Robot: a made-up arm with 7 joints. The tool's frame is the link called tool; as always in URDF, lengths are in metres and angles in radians. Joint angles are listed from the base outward.
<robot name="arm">
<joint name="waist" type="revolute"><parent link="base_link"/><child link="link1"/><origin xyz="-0.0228 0.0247 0.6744" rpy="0 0 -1.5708"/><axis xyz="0 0 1"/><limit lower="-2.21" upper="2.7"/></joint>
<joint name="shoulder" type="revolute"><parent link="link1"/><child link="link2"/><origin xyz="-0.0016 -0.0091 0.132" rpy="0 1.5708 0"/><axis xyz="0 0 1"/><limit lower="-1.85" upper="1.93"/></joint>
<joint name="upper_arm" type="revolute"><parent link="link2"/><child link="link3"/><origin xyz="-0.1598 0.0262 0.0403" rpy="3.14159 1.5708 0"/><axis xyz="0 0 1"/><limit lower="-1.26" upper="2.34"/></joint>
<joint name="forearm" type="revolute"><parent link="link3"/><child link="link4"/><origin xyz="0.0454 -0.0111 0.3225" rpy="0 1.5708 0"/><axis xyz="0 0 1"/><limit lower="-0.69" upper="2.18"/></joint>
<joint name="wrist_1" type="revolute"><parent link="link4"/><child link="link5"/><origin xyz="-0.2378 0.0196 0.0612" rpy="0 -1.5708 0"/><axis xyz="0 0 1"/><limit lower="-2.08" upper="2.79"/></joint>
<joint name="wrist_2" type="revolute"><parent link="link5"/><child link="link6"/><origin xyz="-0.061 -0.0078 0.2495" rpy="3.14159 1.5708 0"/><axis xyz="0 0 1"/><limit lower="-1.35" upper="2.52"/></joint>
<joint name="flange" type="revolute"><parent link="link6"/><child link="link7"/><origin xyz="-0.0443 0.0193 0.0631" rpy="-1.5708 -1.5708 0"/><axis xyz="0 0 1"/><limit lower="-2.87" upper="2.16"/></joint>
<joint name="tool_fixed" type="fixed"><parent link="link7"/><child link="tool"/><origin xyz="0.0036 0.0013 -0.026" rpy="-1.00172 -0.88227 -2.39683"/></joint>
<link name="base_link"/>
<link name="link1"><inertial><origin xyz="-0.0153 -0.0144 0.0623"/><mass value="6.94"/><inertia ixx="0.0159" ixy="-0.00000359" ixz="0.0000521" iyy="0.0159" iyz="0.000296" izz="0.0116"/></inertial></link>
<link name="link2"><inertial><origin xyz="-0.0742 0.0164 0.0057"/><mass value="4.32"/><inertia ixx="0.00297" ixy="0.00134" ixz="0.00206" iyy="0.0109" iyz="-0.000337" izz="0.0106"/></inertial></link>
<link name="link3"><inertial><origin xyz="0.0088 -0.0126 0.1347"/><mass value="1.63"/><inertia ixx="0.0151" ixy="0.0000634" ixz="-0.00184" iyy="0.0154" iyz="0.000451" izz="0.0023"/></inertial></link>
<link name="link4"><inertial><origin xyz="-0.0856 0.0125 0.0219"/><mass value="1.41"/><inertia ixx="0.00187" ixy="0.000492" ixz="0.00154" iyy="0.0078" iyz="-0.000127" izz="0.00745"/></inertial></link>
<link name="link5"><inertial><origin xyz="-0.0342 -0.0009 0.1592"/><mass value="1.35"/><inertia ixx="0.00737" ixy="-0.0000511" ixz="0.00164" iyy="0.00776" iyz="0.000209" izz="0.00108"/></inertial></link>
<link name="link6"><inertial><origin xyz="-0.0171 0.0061 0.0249"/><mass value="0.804"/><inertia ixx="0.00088" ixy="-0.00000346" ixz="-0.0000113" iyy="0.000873" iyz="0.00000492" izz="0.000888"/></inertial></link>
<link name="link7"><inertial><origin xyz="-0.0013 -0.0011 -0.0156"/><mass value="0.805"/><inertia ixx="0.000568" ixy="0" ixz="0" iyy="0.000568" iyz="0" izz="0.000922"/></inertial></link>
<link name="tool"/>
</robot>
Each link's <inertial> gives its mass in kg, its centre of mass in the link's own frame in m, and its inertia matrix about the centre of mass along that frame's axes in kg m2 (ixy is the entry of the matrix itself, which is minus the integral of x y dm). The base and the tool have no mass. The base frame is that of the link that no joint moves.
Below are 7 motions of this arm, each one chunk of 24 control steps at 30 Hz.
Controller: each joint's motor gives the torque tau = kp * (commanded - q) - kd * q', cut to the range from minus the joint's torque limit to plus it. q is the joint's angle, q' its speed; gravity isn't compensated. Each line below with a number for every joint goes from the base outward.
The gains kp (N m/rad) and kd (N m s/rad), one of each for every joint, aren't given. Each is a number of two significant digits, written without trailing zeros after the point. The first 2 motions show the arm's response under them.
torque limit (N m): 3.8 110 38 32 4.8 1.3 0.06
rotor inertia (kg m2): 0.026 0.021 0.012 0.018 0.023 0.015 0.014
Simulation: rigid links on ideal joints. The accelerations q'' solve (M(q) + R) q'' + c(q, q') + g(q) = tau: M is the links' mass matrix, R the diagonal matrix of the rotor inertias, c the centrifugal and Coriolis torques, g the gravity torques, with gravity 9.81 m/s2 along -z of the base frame. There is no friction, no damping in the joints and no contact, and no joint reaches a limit. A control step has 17 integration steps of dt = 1/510 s. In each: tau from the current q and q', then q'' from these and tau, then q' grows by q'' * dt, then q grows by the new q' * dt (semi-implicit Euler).
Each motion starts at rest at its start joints. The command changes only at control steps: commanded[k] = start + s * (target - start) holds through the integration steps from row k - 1 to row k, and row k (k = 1, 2, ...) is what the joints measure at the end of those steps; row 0 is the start. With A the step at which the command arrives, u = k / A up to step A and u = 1 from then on. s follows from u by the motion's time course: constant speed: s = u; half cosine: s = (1 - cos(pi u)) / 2; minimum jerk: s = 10 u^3 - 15 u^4 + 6 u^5; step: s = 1 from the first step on.
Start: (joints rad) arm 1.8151 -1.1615 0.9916 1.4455 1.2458 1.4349 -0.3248
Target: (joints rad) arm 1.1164 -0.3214 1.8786 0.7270 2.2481 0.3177 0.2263
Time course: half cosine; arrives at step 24
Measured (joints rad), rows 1 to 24:
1: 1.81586 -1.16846 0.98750 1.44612 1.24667 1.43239 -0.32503
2: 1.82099 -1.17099 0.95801 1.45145 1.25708 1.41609 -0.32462
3: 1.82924 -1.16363 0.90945 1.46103 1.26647 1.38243 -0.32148
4: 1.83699 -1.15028 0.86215 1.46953 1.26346 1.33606 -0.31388
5: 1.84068 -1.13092 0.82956 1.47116 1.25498 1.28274 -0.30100
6: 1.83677 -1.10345 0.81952 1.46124 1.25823 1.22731 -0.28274
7: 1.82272 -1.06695 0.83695 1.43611 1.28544 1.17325 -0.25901
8: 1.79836 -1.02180 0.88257 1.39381 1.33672 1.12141 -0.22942
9: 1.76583 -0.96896 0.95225 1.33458 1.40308 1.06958 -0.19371
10: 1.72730 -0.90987 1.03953 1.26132 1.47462 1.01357 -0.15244
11: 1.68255 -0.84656 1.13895 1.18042 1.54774 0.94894 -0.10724
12: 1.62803 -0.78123 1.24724 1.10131 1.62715 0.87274 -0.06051
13: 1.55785 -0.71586 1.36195 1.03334 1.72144 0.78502 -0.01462
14: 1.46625 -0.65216 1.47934 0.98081 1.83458 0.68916 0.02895
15: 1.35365 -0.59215 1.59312 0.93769 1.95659 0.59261 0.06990
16: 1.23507 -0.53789 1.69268 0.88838 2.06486 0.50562 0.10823
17: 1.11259 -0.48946 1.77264 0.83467 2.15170 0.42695 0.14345
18: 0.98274 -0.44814 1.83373 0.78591 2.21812 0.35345 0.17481
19: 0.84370 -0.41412 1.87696 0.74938 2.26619 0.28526 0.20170
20: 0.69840 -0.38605 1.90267 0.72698 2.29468 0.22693 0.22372
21: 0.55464 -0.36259 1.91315 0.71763 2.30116 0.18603 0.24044
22: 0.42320 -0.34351 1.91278 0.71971 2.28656 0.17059 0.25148
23: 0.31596 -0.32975 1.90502 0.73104 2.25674 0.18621 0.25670
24: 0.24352 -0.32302 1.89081 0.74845 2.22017 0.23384 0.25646
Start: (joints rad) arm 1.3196 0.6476 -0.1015 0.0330 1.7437 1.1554 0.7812
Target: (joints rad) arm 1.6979 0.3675 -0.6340 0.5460 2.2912 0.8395 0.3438
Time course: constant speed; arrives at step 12
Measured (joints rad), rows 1 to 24:
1: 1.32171 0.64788 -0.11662 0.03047 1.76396 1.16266 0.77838
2: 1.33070 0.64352 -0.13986 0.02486 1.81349 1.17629 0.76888
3: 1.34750 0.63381 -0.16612 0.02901 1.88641 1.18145 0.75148
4: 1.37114 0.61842 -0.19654 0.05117 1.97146 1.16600 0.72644
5: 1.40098 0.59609 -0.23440 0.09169 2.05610 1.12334 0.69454
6: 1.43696 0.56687 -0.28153 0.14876 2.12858 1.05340 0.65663
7: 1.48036 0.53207 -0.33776 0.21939 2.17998 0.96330 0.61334
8: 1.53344 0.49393 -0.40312 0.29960 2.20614 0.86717 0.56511
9: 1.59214 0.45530 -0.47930 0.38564 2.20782 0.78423 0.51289
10: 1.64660 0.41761 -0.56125 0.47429 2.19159 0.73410 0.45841
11: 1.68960 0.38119 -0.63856 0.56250 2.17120 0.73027 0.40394
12: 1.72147 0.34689 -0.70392 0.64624 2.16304 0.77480 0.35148
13: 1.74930 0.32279 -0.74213 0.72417 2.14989 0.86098 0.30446
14: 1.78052 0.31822 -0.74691 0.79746 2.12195 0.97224 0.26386
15: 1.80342 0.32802 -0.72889 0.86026 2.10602 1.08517 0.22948
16: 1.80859 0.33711 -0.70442 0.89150 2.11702 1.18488 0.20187
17: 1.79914 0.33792 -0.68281 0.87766 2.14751 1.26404 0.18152
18: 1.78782 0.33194 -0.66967 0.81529 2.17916 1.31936 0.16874
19: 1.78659 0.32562 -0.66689 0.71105 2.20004 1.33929 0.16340
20: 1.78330 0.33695 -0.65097 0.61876 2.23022 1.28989 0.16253
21: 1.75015 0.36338 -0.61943 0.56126 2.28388 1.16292 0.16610
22: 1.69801 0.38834 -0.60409 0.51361 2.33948 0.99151 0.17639
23: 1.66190 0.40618 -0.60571 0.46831 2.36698 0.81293 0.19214
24: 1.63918 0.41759 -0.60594 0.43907 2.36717 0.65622 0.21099
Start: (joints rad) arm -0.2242 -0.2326 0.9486 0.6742 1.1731 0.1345 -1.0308
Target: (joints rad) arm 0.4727 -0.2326 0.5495 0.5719 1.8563 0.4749 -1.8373
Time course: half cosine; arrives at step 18
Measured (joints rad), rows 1 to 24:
1: -0.22556 -0.23368 0.94993 0.68249 1.17302 0.13573 -1.03190
2: -0.21769 -0.23609 0.93669 0.69826 1.18085 0.13797 -1.03579
3: -0.19690 -0.24141 0.90847 0.71362 1.20120 0.14279 -1.04412
4: -0.16741 -0.24864 0.87107 0.72646 1.23352 0.15276 -1.05777
5: -0.13312 -0.25557 0.82906 0.73646 1.27376 0.17058 -1.07673
6: -0.09588 -0.26095 0.78639 0.74254 1.31731 0.19872 -1.10086
7: -0.05648 -0.26446 0.74606 0.74319 1.36240 0.23841 -1.13010
8: -0.01537 -0.26603 0.70939 0.73759 1.41047 0.28876 -1.16449
9: 0.02672 -0.26565 0.67688 0.72626 1.46393 0.34647 -1.20415
10: 0.07043 -0.26366 0.64770 0.71019 1.52251 0.40670 -1.24922
11: 0.11673 -0.26068 0.62125 0.69104 1.58292 0.46399 -1.29977
12: 0.16654 -0.25730 0.59717 0.67110 1.64090 0.51318 -1.35580
13: 0.22057 -0.25409 0.57534 0.65280 1.69302 0.55033 -1.41727
14: 0.27930 -0.25158 0.55577 0.63809 1.73727 0.57355 -1.48410
15: 0.34297 -0.25020 0.53857 0.62826 1.77252 0.58324 -1.55624
16: 0.40898 -0.25034 0.52727 0.62461 1.79860 0.58135 -1.63369
17: 0.46552 -0.25107 0.53176 0.63118 1.82268 0.56765 -1.71676
18: 0.51164 -0.25105 0.54385 0.64524 1.84890 0.54302 -1.80340
19: 0.55893 -0.25141 0.54767 0.65590 1.86569 0.51413 -1.88689
20: 0.60936 -0.25311 0.54415 0.65887 1.86326 0.48871 -1.96599
21: 0.65768 -0.25463 0.53910 0.65791 1.84694 0.47203 -2.04093
22: 0.69893 -0.25485 0.53688 0.65691 1.82978 0.46700 -2.11216
23: 0.73174 -0.25399 0.53808 0.65631 1.82239 0.47391 -2.17994
24: 0.75743 -0.25272 0.54094 0.65477 1.82711 0.49011 -2.24430

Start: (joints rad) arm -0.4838 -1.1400 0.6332 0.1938 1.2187 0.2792 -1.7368
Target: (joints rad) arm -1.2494 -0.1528 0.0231 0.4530 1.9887 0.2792 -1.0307
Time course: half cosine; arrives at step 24
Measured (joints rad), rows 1 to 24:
1: -0.48414 -1.14477 0.62919 0.19600 1.22134 0.27893 -1.73700
2: -0.48880 -1.14638 0.60284 0.22093 1.22704 0.27842 -1.73705
3: -0.49710 -1.14144 0.56541 0.26729 1.23164 0.28042 -1.73580
4: -0.50573 -1.12986 0.52070 0.32095 1.24184 0.28491 -1.73182
5: -0.51338 -1.10980 0.47175 0.37263 1.26371 0.29081 -1.72448
6: -0.52052 -1.07895 0.42430 0.41821 1.29698 0.29712 -1.71383
7: -0.52964 -1.03422 0.38591 0.46146 1.33625 0.30337 -1.69995
8: -0.54243 -0.97655 0.36038 0.50160 1.37927 0.30852 -1.68278
9: -0.55643 -0.91220 0.33984 0.52417 1.42884 0.31054 -1.66188
10: -0.56824 -0.84716 0.31451 0.51554 1.48374 0.30846 -1.63675
11: -0.57737 -0.78258 0.28002 0.47463 1.53742 0.30297 -1.60707
12: -0.59401 -0.70734 0.25225 0.43898 1.58379 0.29563 -1.57345
13: -0.62471 -0.62387 0.24431 0.41836 1.63016 0.28813 -1.53629
14: -0.66631 -0.54152 0.23848 0.39883 1.69117 0.27864 -1.49522
15: -0.71762 -0.46508 0.22452 0.37829 1.76586 0.26543 -1.44997
16: -0.78116 -0.39559 0.20580 0.36428 1.84184 0.24798 -1.40060
17: -0.85806 -0.33394 0.18492 0.36133 1.90751 0.22678 -1.34720
18: -0.94636 -0.28169 0.16099 0.36914 1.95624 0.20417 -1.28990
19: -1.04265 -0.23994 0.13401 0.38649 1.98618 0.18453 -1.22896
20: -1.14139 -0.20874 0.10277 0.41190 1.99895 0.17336 -1.16462
21: -1.22410 -0.18757 0.05529 0.44093 1.98793 0.17994 -1.09808
22: -1.29313 -0.17690 0.01534 0.47202 1.95041 0.21385 -1.03446
23: -1.35983 -0.17418 -0.00433 0.50461 1.91119 0.27240 -0.97638
24: -1.42450 -0.17777 -0.01359 0.53177 1.89240 0.34460 -0.92366

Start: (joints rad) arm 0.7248 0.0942 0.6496 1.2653 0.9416 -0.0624 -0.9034
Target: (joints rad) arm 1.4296 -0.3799 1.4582 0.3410 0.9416 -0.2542 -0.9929
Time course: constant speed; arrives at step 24
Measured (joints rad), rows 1 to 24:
1: 0.72511 0.08108 0.66545 1.26096 0.93157 -0.06185 -0.90399
2: 0.73439 0.05190 0.69232 1.25106 0.92549 -0.06572 -0.90556
3: 0.75426 0.01924 0.71404 1.23802 0.94365 -0.08156 -0.90800
4: 0.77290 -0.00892 0.73553 1.22286 0.97893 -0.11217 -0.91114
5: 0.78571 -0.03194 0.76463 1.20280 1.00944 -0.15508 -0.91476
6: 0.80018 -0.05160 0.79858 1.17350 1.01953 -0.20404 -0.91874
7: 0.82446 -0.06982 0.83214 1.13189 1.00768 -0.25005 -0.92302
8: 0.86090 -0.08771 0.86393 1.07855 0.98313 -0.28293 -0.92752
9: 0.90731 -0.10533 0.89602 1.01803 0.95754 -0.29400 -0.93213
10: 0.96039 -0.12243 0.93167 0.95682 0.93861 -0.27941 -0.93686
11: 1.01411 -0.13897 0.97621 0.90148 0.93104 -0.24264 -0.94179
12: 1.06391 -0.15435 1.02930 0.85622 0.93975 -0.19605 -0.94711
13: 1.11312 -0.16941 1.08318 0.81961 0.96325 -0.15707 -0.95295
14: 1.16471 -0.18574 1.13254 0.78795 0.99349 -0.14125 -0.95918
15: 1.22390 -0.20424 1.17165 0.75646 1.01774 -0.15678 -0.96544
16: 1.29312 -0.22536 1.20040 0.72162 1.02419 -0.20104 -0.97129
17: 1.36693 -0.24797 1.22424 0.68374 1.01170 -0.26283 -0.97644
18: 1.43813 -0.27032 1.24795 0.64478 0.98957 -0.32724 -0.98075
19: 1.50206 -0.29159 1.27442 0.60608 0.97003 -0.38058 -0.98414
20: 1.55795 -0.31185 1.30435 0.56737 0.96086 -0.41406 -0.98664
21: 1.60768 -0.33147 1.33713 0.52745 0.96223 -0.42490 -0.98851
22: 1.65375 -0.35067 1.37199 0.48529 0.96852 -0.41549 -0.99018
23: 1.69770 -0.36946 1.40841 0.44068 0.97334 -0.39173 -0.99210
24: 1.73943 -0.38783 1.44593 0.39435 0.97370 -0.36141 -0.99459

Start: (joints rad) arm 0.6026 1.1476 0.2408 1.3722 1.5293 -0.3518 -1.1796
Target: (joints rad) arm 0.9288 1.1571 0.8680 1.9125 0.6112 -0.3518 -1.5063
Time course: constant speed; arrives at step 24
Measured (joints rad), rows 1 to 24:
1: 0.60719 1.15651 0.24862 1.38918 1.51055 -0.34801 -1.18100
2: 0.62437 1.16823 0.28072 1.42242 1.45035 -0.33952 -1.18563
3: 0.65191 1.17235 0.33455 1.45869 1.37412 -0.33390 -1.19369
4: 0.68004 1.17096 0.39299 1.49399 1.32738 -0.34125 -1.20477
5: 0.70094 1.16926 0.44424 1.52644 1.32597 -0.36765 -1.21873
6: 0.71251 1.16907 0.48849 1.55439 1.34709 -0.41227 -1.23556
7: 0.71625 1.16975 0.53098 1.57716 1.35739 -0.46808 -1.25508
8: 0.71514 1.17089 0.57429 1.59623 1.34038 -0.52444 -1.27658
9: 0.71257 1.17254 0.61689 1.61480 1.30117 -0.57036 -1.29875
10: 0.71184 1.17424 0.65586 1.63576 1.25466 -0.59735 -1.32002
11: 0.71529 1.17511 0.68898 1.66032 1.21296 -0.60163 -1.33911
12: 0.72351 1.17488 0.71534 1.68796 1.17950 -0.58503 -1.35546
13: 0.73611 1.17379 0.73560 1.71720 1.14972 -0.55378 -1.36917
14: 0.75228 1.17244 0.75139 1.74633 1.11639 -0.51635 -1.38072
15: 0.77106 1.17136 0.76460 1.77375 1.07491 -0.48112 -1.39071
16: 0.79141 1.17084 0.77701 1.79819 1.02563 -0.45442 -1.39971
17: 0.81249 1.17079 0.79023 1.81908 0.97268 -0.43927 -1.40828
18: 0.83370 1.17103 0.80571 1.83676 0.92102 -0.43524 -1.41697
19: 0.85462 1.17148 0.82474 1.85242 0.87387 -0.43936 -1.42629
20: 0.87486 1.17213 0.84826 1.86780 0.83203 -0.44753 -1.43665
21: 0.89405 1.17296 0.87666 1.88456 0.79486 -0.45593 -1.44832
22: 0.91182 1.17393 0.90958 1.90378 0.76163 -0.46212 -1.46136
23: 0.92779 1.17494 0.94592 1.92569 0.73205 -0.46543 -1.47565
24: 0.94174 1.17591 0.98409 1.94985 0.70584 -0.46674 -1.49092

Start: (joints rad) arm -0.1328 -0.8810 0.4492 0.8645 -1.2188 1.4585 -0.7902
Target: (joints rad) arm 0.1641 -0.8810 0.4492 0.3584 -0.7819 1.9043 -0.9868
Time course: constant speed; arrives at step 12
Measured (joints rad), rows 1 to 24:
1: -0.12705 -0.89149 0.44485 0.84997 -1.20354 1.46984 -0.79212
2: -0.11081 -0.90674 0.41604 0.82794 -1.15630 1.49513 -0.79748
3: -0.09214 -0.92071 0.38497 0.81043 -1.07507 1.52352 -0.80818
4: -0.07563 -0.93181 0.36719 0.79725 -0.97443 1.54902 -0.82437
5: -0.06033 -0.93986 0.35949 0.78030 -0.87436 1.57139 -0.84459
6: -0.04473 -0.94503 0.35666 0.75317 -0.79119 1.59308 -0.86716
7: -0.02849 -0.94710 0.35764 0.71461 -0.73425 1.61744 -0.89075
8: -0.01147 -0.94580 0.36296 0.66618 -0.70473 1.64807 -0.91443
9: 0.00699 -0.94127 0.37233 0.60978 -0.69675 1.68815 -0.93763
10: 0.02784 -0.93415 0.38448 0.54743 -0.70060 1.73974 -0.95994
11: 0.05187 -0.92536 0.39801 0.48177 -0.70663 1.80326 -0.98105
12: 0.07954 -0.91604 0.41137 0.41580 -0.70785 1.87720 -1.00065
13: 0.10583 -0.90174 0.42700 0.37331 -0.72036 1.95569 -1.01661
14: 0.13047 -0.88869 0.44407 0.35218 -0.75418 2.02864 -1.02738
15: 0.15491 -0.88237 0.45262 0.34258 -0.79756 2.08342 -1.03278
16: 0.17787 -0.88258 0.45276 0.34465 -0.83100 2.10971 -1.03365
17: 0.19826 -0.88768 0.44828 0.35863 -0.83788 2.10340 -1.03092
18: 0.21661 -0.89651 0.44002 0.38042 -0.81160 2.06803 -1.02503
19: 0.23320 -0.90749 0.42941 0.40639 -0.75917 2.01324 -1.01662
20: 0.24778 -0.91885 0.41837 0.43389 -0.69630 1.95145 -1.00649
21: 0.26030 -0.92920 0.40817 0.45976 -0.63864 1.89450 -0.99557
22: 0.27097 -0.93746 0.39979 0.48083 -0.59637 1.85147 -0.98500
23: 0.28007 -0.94278 0.39410 0.49450 -0.57328 1.82770 -0.97603
24: 0.28779 -0.94467 0.39183 0.49926 -0.56864 1.82480 -0.96970

